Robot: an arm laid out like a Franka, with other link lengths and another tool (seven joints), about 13 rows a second.
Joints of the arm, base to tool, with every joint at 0 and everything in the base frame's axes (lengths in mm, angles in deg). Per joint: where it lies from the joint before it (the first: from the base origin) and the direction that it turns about. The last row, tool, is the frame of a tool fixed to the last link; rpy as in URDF.
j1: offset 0 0 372.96 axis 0 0 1
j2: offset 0 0 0 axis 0 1 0
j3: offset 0 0 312.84 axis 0 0 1
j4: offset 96.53 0 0 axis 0 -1 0
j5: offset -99.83 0 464.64 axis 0 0 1
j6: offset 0 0 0 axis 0 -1 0
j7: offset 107.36 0 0 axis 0 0 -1
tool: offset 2 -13 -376.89 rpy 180 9.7 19.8
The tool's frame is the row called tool.
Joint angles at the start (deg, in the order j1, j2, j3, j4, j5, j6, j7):
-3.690 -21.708 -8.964 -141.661 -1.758 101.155 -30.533
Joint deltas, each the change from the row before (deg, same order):
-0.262 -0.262 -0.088 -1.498 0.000 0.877 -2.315
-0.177 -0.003 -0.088 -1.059 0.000 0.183 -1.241
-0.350 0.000 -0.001 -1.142 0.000 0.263 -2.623
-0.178 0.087 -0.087 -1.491 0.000 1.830 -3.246
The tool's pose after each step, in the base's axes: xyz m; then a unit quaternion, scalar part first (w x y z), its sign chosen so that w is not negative. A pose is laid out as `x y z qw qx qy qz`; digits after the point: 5 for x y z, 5 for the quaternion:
0.39596 -0.09406 0.14768 0.07297 -0.90698 -0.35688 0.21142
0.38711 -0.09312 0.13963 0.07842 -0.90217 -0.36519 0.21580
0.37796 -0.09253 0.13103 0.08476 -0.89323 -0.38376 0.21835
0.37566 -0.09222 0.11868 0.08603 -0.88387 -0.40797 0.21195

